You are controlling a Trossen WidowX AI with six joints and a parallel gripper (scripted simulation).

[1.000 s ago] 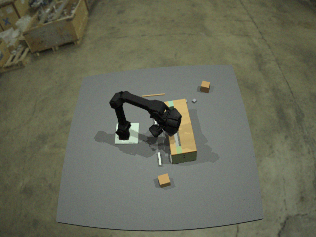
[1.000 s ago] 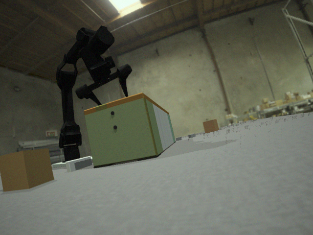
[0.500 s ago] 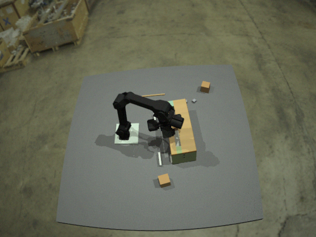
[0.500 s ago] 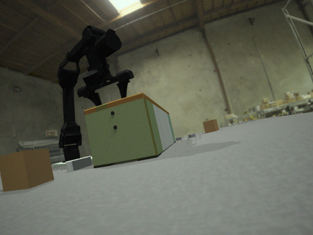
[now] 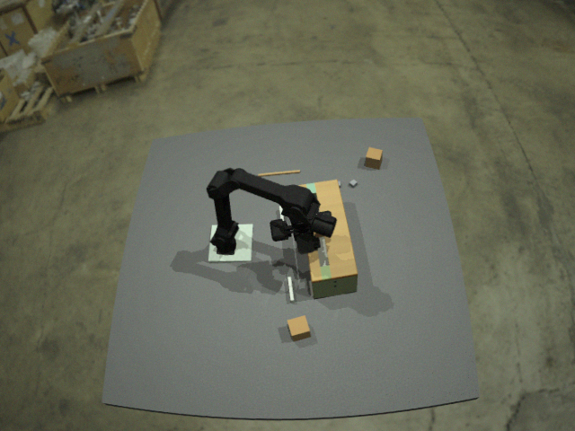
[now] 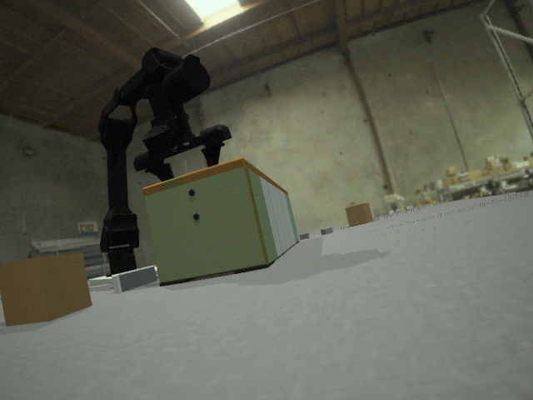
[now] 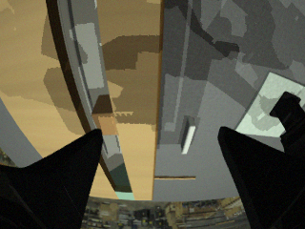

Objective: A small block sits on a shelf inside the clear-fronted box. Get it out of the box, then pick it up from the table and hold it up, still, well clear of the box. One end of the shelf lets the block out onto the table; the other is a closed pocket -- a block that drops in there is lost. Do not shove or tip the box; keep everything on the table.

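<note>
My gripper tip is now 30 mm short of the long box, 20 mm to the right of it and 80 mm above it. The rest, counted from my gripper tip: thin wooden stick: 120 mm behind, 380 mm to the left, 140 mm below.
</note>
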